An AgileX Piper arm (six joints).
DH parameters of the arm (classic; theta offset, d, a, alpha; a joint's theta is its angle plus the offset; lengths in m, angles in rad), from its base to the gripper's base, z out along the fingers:
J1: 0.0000 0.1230 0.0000 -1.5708
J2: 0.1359 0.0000 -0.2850 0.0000
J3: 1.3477 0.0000 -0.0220 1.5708
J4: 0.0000 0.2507 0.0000 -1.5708
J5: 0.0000 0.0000 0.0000 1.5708
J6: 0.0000 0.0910 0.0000 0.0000
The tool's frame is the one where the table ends.
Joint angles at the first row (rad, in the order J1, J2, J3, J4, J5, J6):
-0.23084, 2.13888, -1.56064, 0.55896, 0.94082, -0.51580
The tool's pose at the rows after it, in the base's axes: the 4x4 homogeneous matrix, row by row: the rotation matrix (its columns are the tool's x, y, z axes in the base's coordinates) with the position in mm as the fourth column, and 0 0 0 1 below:
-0.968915, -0.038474, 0.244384, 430.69; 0.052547, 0.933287, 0.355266, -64.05; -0.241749, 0.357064, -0.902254, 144.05; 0, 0, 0, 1
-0.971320, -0.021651, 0.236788, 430.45; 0.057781, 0.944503, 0.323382, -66.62; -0.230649, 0.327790, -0.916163, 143.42; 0, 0, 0, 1
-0.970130, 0.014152, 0.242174, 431.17; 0.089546, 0.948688, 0.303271, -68.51; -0.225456, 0.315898, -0.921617, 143.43; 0, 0, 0, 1
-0.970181, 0.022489, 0.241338, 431.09; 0.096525, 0.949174, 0.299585, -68.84; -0.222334, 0.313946, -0.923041, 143.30; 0, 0, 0, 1
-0.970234, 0.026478, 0.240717, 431.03; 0.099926, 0.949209, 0.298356, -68.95; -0.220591, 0.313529, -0.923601, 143.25; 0, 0, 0, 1
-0.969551, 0.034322, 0.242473, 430.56; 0.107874, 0.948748, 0.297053, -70.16; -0.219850, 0.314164, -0.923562, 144.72; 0, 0, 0, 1
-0.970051, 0.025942, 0.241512, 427.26; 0.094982, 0.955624, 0.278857, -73.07; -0.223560, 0.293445, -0.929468, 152.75; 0, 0, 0, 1
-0.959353, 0.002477, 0.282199, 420.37; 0.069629, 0.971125, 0.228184, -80.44; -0.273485, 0.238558, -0.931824, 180.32; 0, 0, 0, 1
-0.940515, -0.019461, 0.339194, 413.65; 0.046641, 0.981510, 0.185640, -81.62; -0.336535, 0.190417, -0.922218, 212.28; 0, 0, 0, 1
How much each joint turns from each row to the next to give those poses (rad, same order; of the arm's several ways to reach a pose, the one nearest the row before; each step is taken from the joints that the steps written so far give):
-0.00088, 0.03554, 0.00185, -0.03801, -0.00089, 0.00118
0.00101, 0.00022, -0.00319, -0.04400, -0.00640, 0.03692
-0.00001, 0.00000, -0.00222, -0.02111, -0.01207, 0.04520
0.00001, -0.00002, 0.00003, -0.00494, -0.00095, 0.01059
0.00000, -0.00001, 0.00002, -0.00186, 0.00000, 0.00491
-0.00287, -0.00348, -0.00003, -0.00130, 0.00207, 0.00713
-0.00471, -0.02240, 0.00353, -0.02761, 0.01164, 0.00512
-0.01272, -0.07067, 0.00582, -0.05126, 0.00557, 0.00099
-0.00088, -0.07738, -0.00006, -0.03599, 0.00251, 0.00571

